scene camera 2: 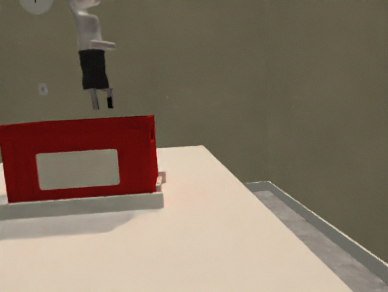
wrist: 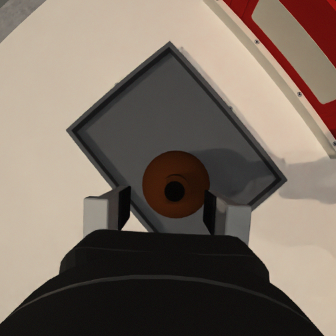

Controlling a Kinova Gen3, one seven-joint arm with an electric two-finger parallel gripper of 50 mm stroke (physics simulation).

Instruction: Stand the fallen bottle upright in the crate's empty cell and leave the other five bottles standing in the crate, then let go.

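Frame: origin at the arm's base, x ahead, y left, z up, level; metres.
Seen in the pictures: gripper, between the fingertips: [scene camera 2: 103, 108].
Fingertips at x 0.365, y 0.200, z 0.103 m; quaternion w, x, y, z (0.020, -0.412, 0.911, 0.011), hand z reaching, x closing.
Note:
Offsets run from my fingertips to a thing's middle. "spot": to the spot under its first point. Level surfaces: height alone.
A brown bottle [wrist: 159, 187] stands upright in a grey tray [wrist: 135, 110], seen from above in the wrist view with its dark mouth toward the camera. My gripper [scene camera 2: 103, 106] [wrist: 166, 203] is open and empty. Its fingertips overlap the bottle's lower part in the wrist view; in the scene view it hangs above the level of the crate's top edge. The red crate @[dx +0.034, dy -0.312, dz -0.113 m] [scene camera 2: 137, 167] [wrist: 315, 20] shows its side with a pale label. The crate's cells and the other five bottles are hidden in the scene view and outside the wrist view.
A pale rail @[spot: dx +0.146, dy -0.416, dz -0.183 m] [scene camera 2: 140, 201] [wrist: 277, 67] with screws runs along the crate's foot, between the crate and the tray. The light table @[dz -0.200 m] [scene camera 2: 215, 240] [wrist: 40, 175] carries them. In the scene view its right edge slants down toward the lower right.

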